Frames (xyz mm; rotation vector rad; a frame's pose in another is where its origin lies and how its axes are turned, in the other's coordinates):
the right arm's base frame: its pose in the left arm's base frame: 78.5 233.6 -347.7 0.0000 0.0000 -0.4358
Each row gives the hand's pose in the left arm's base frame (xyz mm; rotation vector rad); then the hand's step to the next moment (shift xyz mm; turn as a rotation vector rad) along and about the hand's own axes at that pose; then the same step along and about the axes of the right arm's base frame.
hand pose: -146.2 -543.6 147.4 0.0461 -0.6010 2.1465
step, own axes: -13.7 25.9 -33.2 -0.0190 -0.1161 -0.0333
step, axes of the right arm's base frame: -1.4 -10.2 -43.1 0.0727 0.0975 0.0126
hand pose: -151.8 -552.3 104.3 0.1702 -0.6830 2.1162
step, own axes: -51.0 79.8 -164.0 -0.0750 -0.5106 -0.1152
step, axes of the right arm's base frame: -16.2 7.5 -188.5 0.3161 0.4153 0.0849
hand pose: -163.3 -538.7 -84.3 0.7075 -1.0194 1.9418
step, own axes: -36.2 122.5 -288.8 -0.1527 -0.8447 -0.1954
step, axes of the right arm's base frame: -184.8 122.6 -224.8 0.5388 0.6864 0.1161
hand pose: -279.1 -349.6 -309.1 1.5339 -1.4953 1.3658
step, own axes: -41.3 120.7 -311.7 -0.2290 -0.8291 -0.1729
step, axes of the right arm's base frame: -288.6 171.6 26.0 0.5406 0.6901 0.0352
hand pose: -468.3 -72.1 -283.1 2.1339 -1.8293 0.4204
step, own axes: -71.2 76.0 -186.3 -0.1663 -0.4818 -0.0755
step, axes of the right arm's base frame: -136.7 78.8 143.7 0.3020 0.4172 -0.0159
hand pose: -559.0 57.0 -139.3 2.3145 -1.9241 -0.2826
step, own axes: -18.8 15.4 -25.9 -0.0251 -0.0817 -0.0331
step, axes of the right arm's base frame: -17.6 8.2 29.8 0.0572 0.0696 0.0169
